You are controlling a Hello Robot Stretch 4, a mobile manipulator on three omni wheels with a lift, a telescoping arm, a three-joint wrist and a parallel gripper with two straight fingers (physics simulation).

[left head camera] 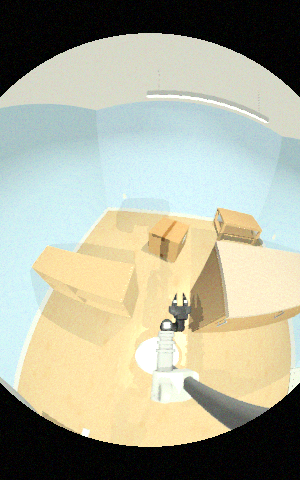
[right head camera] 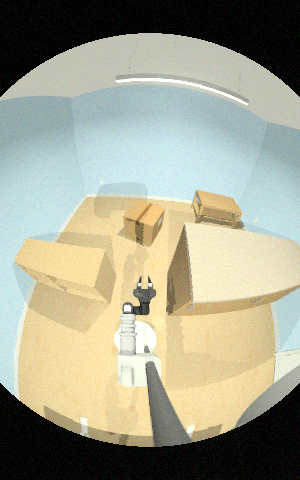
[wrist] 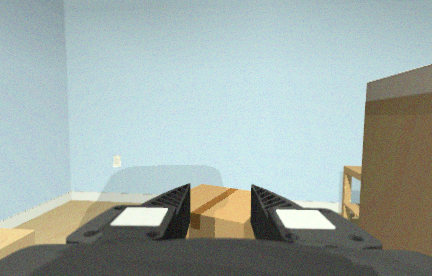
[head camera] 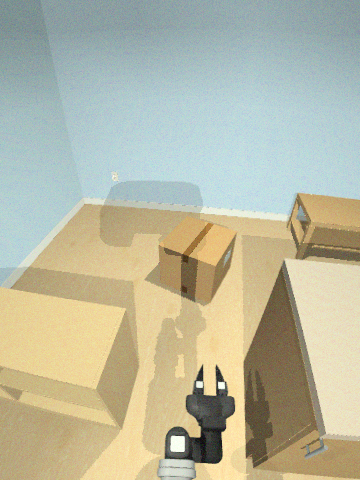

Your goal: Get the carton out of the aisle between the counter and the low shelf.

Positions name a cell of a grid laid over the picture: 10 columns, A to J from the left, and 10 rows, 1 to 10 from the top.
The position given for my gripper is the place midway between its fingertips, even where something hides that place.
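Note:
A brown carton (head camera: F6) is here in the head camera, and the left head camera view has the carton (left head camera: F5) too. In the right head camera view I see the carton (right head camera: E5), and in the wrist view again the carton (wrist: E8). There is also a low shelf (head camera: C8), and I see the shelf (left head camera: D6) in the left head camera view as well as the shelf (right head camera: C6) in the right head camera view. A counter (head camera: I8) is part of the scene. As for myself, the head camera shows my gripper (head camera: F8), and the wrist view shows my gripper (wrist: F8) as well.

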